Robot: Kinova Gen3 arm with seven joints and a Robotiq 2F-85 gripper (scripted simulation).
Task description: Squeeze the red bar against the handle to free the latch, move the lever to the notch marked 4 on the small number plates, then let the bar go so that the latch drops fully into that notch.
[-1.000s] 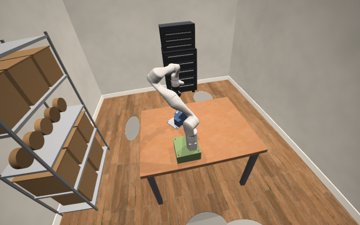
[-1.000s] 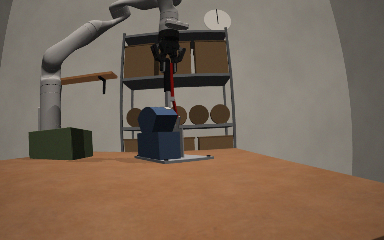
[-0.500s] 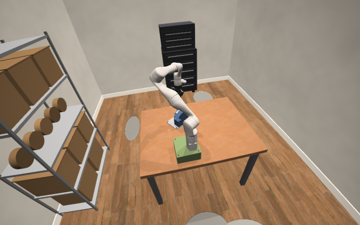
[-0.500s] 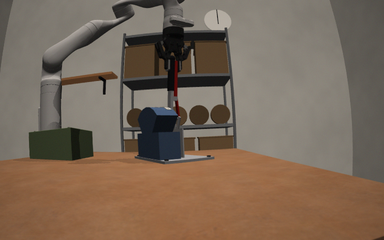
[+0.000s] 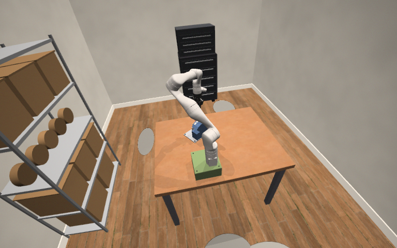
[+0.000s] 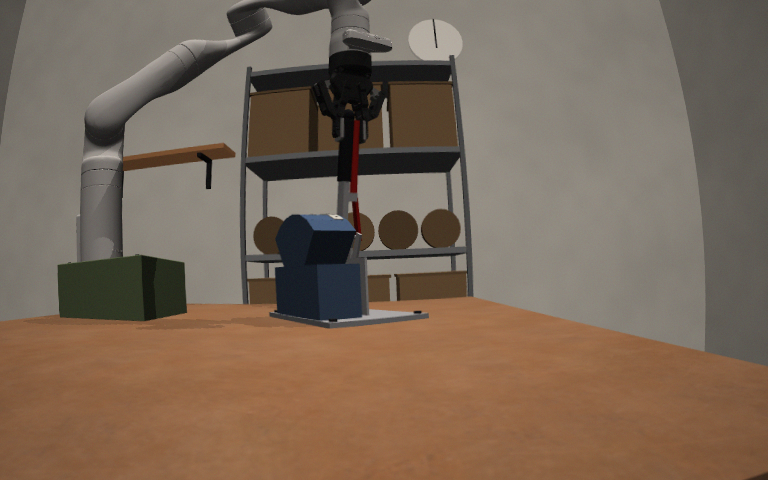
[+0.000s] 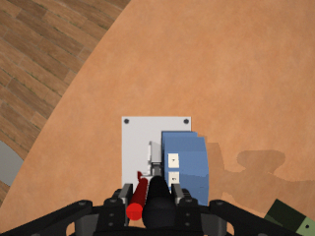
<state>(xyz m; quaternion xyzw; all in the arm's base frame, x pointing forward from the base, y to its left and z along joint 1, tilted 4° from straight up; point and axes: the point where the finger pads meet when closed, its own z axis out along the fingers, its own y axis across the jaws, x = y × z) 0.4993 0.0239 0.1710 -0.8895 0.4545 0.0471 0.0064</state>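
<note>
The red bar lies 20 mm to the left of my hand and 110 mm below it.
</note>
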